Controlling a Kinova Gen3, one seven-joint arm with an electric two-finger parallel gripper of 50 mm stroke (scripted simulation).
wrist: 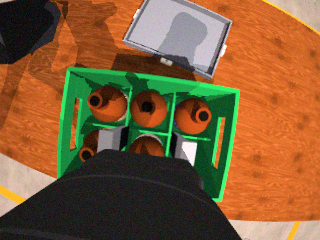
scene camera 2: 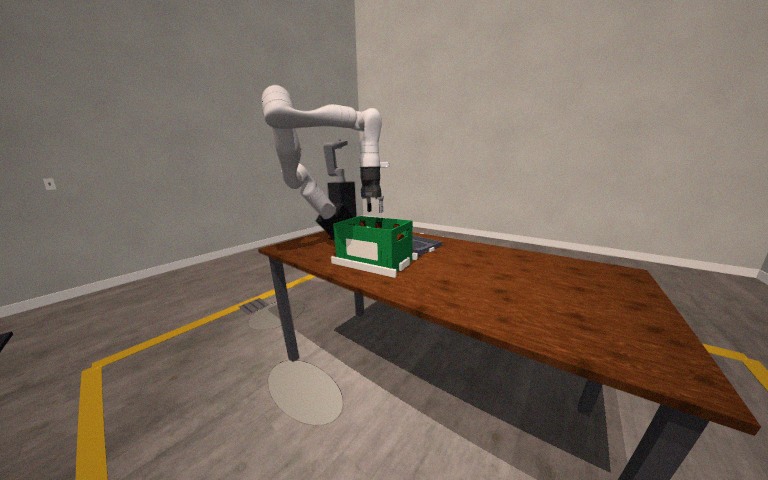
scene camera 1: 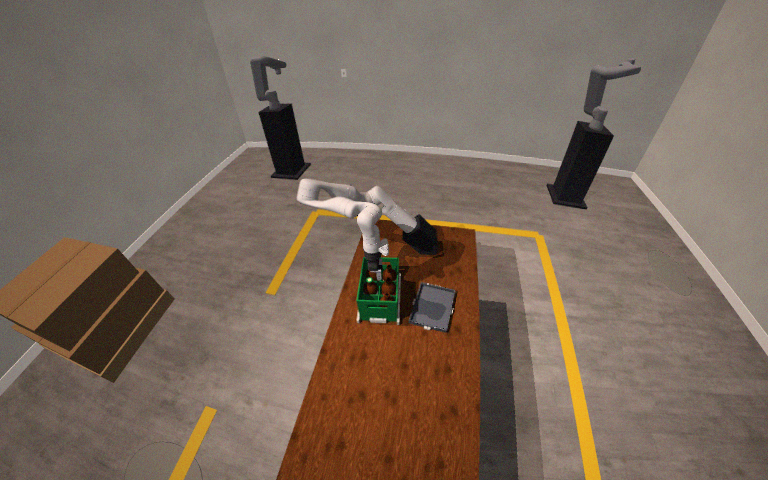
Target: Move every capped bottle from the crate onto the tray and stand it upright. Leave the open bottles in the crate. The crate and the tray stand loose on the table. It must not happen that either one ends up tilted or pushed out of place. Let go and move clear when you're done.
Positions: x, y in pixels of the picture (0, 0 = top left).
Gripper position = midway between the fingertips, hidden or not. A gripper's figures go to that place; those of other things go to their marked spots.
Labels:
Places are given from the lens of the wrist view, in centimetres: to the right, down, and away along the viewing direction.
my gripper (wrist: 149, 138): -1, 2, 18
green crate (wrist: 223, 102): 11, -3, 26

